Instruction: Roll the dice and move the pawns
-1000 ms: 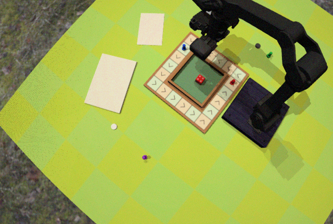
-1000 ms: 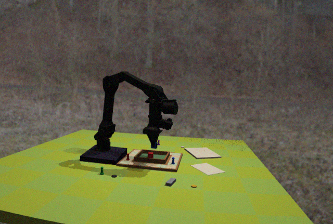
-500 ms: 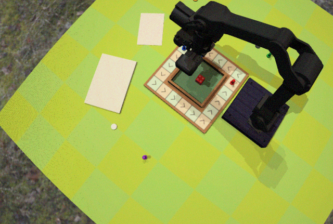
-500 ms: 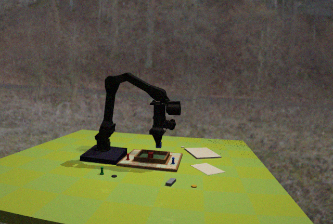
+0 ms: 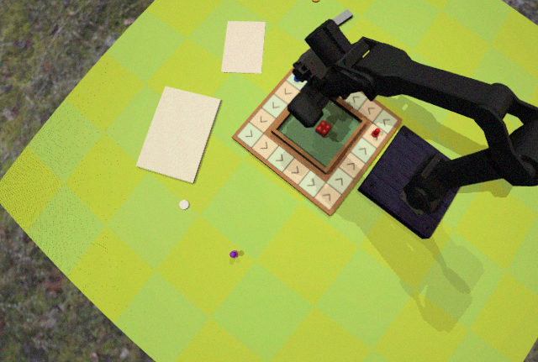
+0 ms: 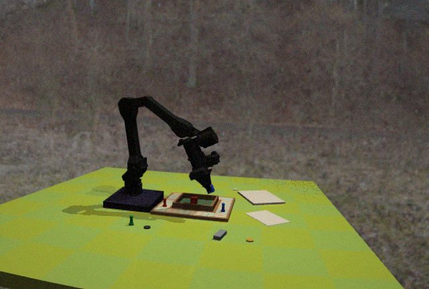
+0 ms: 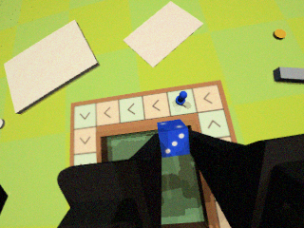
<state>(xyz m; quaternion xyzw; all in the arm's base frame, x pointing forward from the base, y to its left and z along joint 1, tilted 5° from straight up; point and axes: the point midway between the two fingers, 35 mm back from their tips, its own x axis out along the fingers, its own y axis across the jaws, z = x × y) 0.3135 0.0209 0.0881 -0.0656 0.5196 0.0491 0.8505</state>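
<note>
Now: gripper tip 160 mm past the red pawn, 60 mm to the left of it and 60 mm above it. From my gripper tip the other things lie so: blue die right at my gripper tip; then blue pawn 60 mm below, 60 mm ahead, 20 mm to the right; then red die 80 mm behind, 60 mm below, 30 mm to the left.
</note>
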